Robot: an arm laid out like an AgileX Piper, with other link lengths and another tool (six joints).
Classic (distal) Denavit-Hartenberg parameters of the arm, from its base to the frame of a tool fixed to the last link. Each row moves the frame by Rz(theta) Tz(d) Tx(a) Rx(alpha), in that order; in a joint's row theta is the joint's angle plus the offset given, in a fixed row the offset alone. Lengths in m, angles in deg.
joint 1: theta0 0  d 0.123  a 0  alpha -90
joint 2: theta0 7.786  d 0  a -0.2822  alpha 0
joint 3: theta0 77.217  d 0  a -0.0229  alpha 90
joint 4: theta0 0  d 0.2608  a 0  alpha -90
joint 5: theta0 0  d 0  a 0  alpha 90
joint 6: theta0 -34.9  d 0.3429  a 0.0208  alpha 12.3
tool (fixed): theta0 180  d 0.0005  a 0  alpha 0
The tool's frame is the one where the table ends.
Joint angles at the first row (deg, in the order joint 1, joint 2, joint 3, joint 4, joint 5, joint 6):
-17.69, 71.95, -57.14, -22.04, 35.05, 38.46
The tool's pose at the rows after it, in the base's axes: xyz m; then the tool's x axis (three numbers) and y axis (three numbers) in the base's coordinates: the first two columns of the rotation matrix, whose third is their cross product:
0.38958 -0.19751 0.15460 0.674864 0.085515 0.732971 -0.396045 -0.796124 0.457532
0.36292 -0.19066 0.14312 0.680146 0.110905 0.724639 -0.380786 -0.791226 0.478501
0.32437 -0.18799 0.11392 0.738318 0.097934 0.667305 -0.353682 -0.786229 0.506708
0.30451 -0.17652 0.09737 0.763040 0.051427 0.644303 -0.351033 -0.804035 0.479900
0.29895 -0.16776 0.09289 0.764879 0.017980 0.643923 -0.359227 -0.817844 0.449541
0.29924 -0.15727 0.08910 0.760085 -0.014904 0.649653 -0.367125 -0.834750 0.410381
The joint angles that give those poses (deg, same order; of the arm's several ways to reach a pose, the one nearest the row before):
-17.69, 64.24, -50.01, -22.16, 29.46, 37.47
-17.70, 58.17, -43.52, -22.91, 28.96, 36.65
-17.70, 53.98, -38.78, -23.23, 33.01, 35.71
-17.46, 51.79, -37.24, -20.35, 36.55, 34.98
-17.36, 50.86, -37.09, -18.04, 38.17, 34.78
-17.36, 50.63, -37.09, -15.19, 38.71, 34.42

